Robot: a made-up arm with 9 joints. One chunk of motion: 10 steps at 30 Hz.
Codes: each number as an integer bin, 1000 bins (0 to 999) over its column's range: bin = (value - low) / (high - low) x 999, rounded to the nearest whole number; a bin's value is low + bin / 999 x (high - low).
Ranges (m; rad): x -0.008..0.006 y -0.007..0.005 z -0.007..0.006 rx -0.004..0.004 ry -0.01..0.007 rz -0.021..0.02
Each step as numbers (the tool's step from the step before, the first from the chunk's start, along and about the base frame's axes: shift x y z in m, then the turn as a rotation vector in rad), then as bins.
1 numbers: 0.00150 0.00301 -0.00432 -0.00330 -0.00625 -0.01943
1 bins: 678 833 206 87 220 38
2 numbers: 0.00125 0.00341 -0.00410 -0.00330 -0.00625 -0.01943
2 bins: 660 867 223 87 220 38
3 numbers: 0.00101 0.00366 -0.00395 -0.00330 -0.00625 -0.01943
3 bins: 643 887 234 87 220 38
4 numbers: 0.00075 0.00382 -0.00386 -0.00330 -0.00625 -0.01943
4 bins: 624 901 241 87 220 38
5 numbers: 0.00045 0.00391 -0.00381 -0.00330 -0.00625 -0.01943
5 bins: 603 908 245 87 220 38
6 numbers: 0.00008 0.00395 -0.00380 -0.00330 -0.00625 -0.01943
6 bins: 577 912 246 87 220 38
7 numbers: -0.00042 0.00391 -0.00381 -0.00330 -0.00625 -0.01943
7 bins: 541 908 245 87 220 38
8 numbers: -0.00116 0.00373 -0.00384 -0.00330 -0.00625 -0.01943
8 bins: 488 893 243 87 220 38
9 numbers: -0.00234 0.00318 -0.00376 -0.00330 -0.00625 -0.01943
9 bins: 404 847 249 87 220 38
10 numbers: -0.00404 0.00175 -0.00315 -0.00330 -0.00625 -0.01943
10 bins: 283 728 296 87 220 38
